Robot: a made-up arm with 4 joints. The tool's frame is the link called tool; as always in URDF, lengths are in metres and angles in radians.
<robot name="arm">
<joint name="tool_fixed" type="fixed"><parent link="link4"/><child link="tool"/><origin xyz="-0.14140 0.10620 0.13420" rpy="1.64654 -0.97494 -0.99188"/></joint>
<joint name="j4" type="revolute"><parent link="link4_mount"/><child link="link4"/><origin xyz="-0.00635 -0.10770 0.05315" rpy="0.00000 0.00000 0.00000"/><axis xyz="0 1 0"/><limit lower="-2.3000" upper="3.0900" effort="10" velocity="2.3"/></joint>
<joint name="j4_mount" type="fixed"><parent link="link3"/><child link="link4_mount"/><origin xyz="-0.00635 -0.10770 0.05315" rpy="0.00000 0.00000 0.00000"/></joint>
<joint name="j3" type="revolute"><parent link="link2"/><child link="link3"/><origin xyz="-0.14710 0.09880 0.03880" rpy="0.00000 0.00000 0.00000"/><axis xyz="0 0 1"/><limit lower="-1.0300" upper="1.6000" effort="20" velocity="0.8"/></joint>
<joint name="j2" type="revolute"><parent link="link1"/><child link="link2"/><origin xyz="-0.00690 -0.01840 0.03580" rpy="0.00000 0.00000 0.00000"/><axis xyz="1 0 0"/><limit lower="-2.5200" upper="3.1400" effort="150" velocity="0.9"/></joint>
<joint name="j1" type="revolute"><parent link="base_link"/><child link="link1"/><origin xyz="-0.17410 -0.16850 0.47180" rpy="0.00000 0.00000 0.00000"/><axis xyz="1 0 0"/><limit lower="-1.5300" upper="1.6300" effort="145" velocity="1.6"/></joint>
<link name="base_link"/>
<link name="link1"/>
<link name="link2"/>
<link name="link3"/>
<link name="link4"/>
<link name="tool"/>
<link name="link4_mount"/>
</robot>
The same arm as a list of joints. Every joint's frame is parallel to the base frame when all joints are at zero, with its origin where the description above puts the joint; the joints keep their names.
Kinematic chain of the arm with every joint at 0, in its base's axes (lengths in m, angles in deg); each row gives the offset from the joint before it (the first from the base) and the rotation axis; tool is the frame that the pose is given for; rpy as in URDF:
j1: xyz -0.1741 -0.1685 0.4718 axis +x
j2: xyz -0.0069 -0.0184 0.0358 axis +x
j3: xyz -0.1471 0.0988 0.0388 axis +z
j4: xyz -0.0127 -0.2154 0.1063 axis +y
tool: xyz -0.1414 0.1062 0.1342 rpy 94.34 -55.86 -56.83
Joint limits (deg, base to tool): -87.66..93.39 -144.39..179.91 -59.01..91.67 -131.78..177.04

